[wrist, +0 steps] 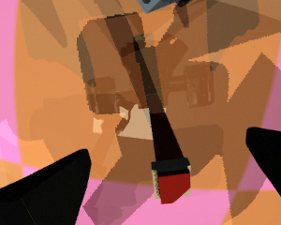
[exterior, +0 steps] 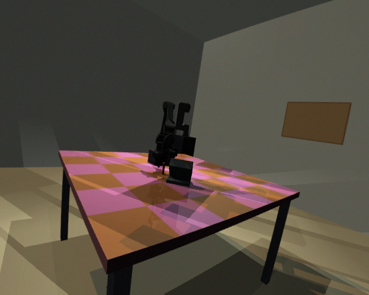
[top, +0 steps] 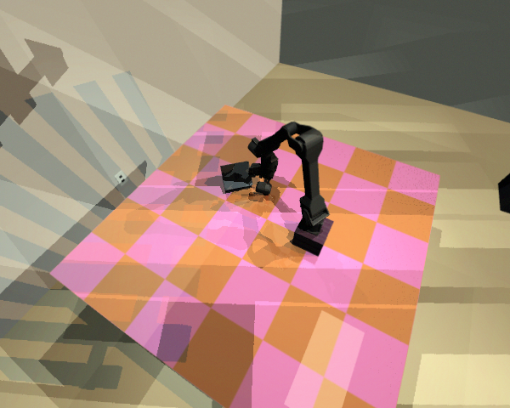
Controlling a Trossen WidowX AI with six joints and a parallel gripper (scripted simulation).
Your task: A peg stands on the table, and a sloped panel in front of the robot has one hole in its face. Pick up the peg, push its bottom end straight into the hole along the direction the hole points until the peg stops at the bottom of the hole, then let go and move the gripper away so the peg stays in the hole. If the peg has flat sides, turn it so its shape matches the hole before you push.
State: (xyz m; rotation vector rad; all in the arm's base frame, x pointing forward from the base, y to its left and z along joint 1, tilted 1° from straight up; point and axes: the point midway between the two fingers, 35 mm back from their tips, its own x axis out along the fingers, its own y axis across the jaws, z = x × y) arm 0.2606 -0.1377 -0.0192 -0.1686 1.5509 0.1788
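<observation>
The sloped panel is 150 mm ahead of my gripper tip, 20 mm to the left of it and 30 mm above it. Also, from my gripper tip: peg: 10 mm above.
</observation>
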